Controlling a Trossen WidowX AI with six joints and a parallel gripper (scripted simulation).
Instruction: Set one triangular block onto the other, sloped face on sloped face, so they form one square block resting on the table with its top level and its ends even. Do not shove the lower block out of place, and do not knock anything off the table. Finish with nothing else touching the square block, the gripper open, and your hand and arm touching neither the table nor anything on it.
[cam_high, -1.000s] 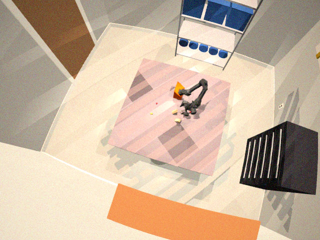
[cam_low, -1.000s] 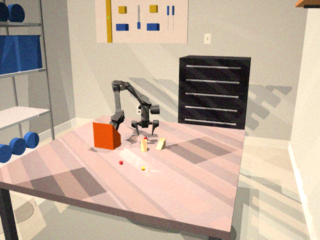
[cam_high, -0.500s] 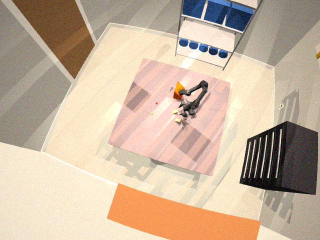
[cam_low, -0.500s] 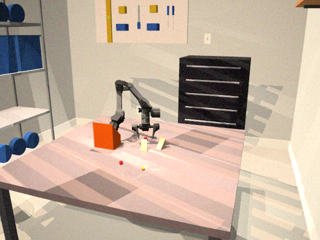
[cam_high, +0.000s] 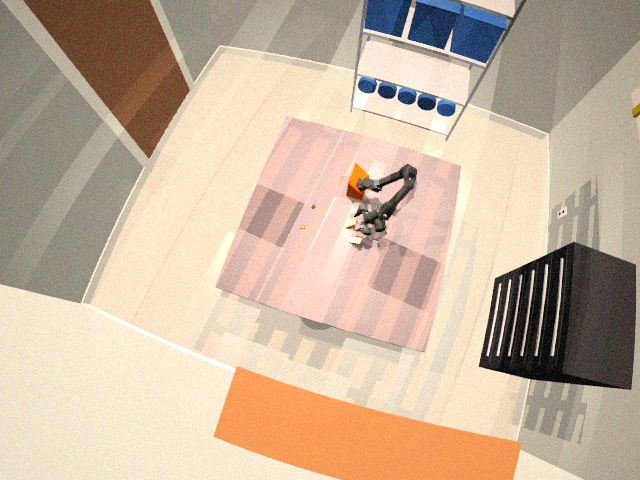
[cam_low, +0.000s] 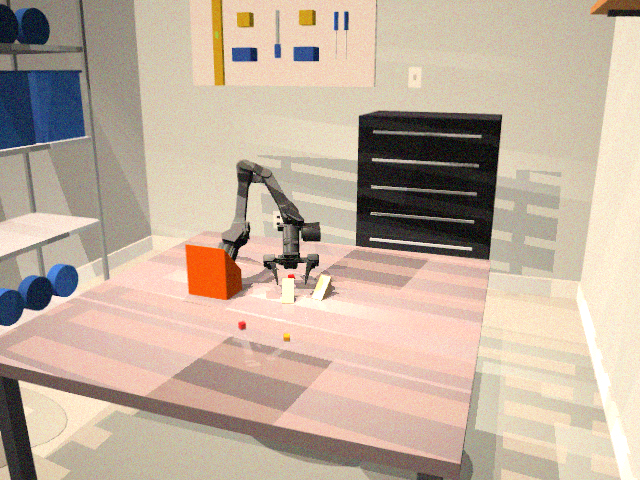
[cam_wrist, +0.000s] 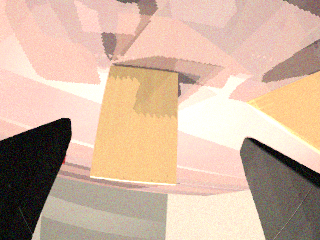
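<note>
Now: gripper tip 20 mm to the left of the tan triangular block and 20 mm above it. From my gripper tip the other things lie so: small yellow cube 280 mm to the right, 140 mm ahead, 40 mm below; small red cube 280 mm to the right, 30 mm below, 10 mm behind.
</note>
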